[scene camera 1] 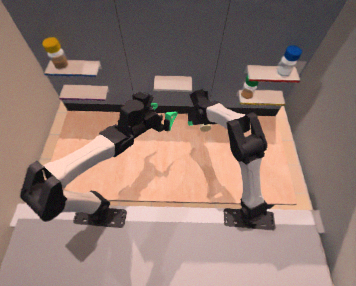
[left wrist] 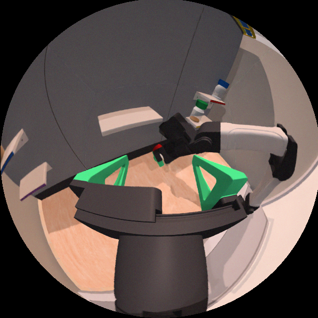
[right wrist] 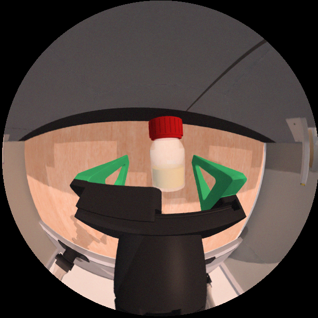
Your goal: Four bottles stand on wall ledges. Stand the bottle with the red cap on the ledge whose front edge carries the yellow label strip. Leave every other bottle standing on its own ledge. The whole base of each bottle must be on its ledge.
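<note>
The bottle with the red cap lies on its side on the wooden surface, cap toward the wall; in scene camera 1 its base shows beside my right gripper. My right gripper is open, its green fingers on either side of the lower part of the bottle in the right wrist view, with gaps. My left gripper is open and empty, left of the bottle. The yellow-label ledge is at the right and holds the green-capped bottle at its left end.
The blue-capped bottle stands on the red-label ledge, above the yellow-label one. The yellow-capped bottle stands on the blue-label ledge. A purple-label ledge and a plain middle ledge are also on the wall.
</note>
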